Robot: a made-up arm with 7 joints.
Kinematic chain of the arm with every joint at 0, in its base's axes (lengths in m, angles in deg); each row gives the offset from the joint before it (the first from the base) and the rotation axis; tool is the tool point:
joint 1: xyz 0 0 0 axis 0 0.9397 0.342
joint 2: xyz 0 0 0 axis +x
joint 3: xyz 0 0 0 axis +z
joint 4: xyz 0.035 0 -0.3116 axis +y
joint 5: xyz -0.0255 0 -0.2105 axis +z
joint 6: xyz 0 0 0 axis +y
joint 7: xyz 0 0 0 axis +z
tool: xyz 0 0 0
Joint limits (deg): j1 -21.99..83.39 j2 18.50..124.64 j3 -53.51..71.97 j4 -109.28..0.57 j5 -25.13..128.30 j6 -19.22..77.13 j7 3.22..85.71
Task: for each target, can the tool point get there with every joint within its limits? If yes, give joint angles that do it. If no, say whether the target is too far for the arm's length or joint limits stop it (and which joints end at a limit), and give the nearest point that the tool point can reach.
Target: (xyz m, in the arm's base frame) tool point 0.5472 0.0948 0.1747
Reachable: no: too far | nearest point 0.3031 0.1906 0.1470 | short by 0.264 m
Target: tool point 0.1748 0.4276 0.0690
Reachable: yes | joints -5.49 77.28 41.63 -69.02 8.68 -6.93 46.45
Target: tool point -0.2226 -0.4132 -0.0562
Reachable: no: joint limits stop it (at a limit: joint 1, joint 2, joint 3, joint 4) | nearest point -0.2427 -0.1302 -0.2316 | short by 0.334 m
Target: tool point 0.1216 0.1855 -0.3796
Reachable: yes | joints 15.72 36.45 -15.15 -81.23 -10.43 8.76 30.51
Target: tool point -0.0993 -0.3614 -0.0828
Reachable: no: joint limits stop it (at a limit: joint 1, joint 2, joint 3, joint 4) | nearest point -0.2427 -0.1302 -0.2316 | short by 0.310 m
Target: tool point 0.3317 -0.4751 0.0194
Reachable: no: too far | nearest point 0.2433 -0.1170 -0.2378 | short by 0.450 m
